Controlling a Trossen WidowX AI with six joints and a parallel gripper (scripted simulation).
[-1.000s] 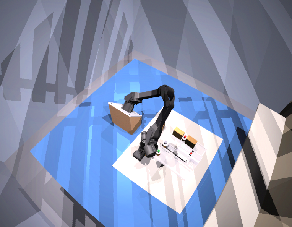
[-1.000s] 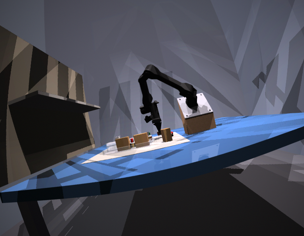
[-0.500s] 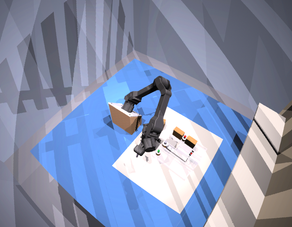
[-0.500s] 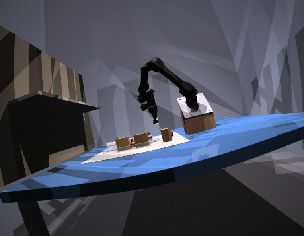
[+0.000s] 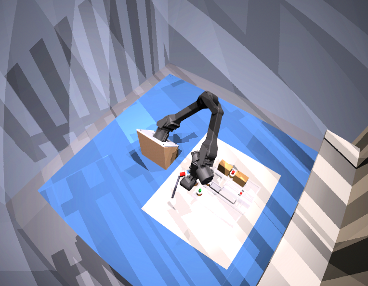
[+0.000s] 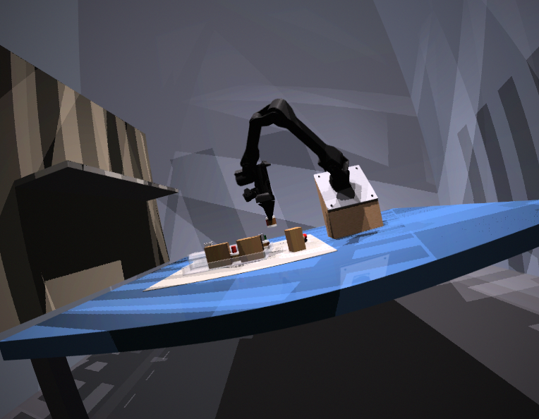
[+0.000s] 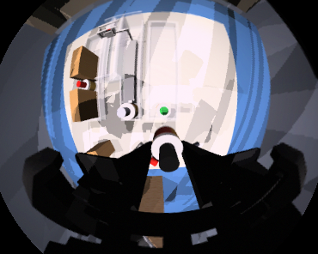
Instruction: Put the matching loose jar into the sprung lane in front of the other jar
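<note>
Right now the brown box is 5 cm behind my gripper tip, 20 cm to the left of it and 7 cm below it. Round my gripper tip: clear pusher lane 20 cm ahead, 7 cm to the left, 9 cm below; dark rod 9 cm behind, 4 cm to the right, 10 cm below.
</note>
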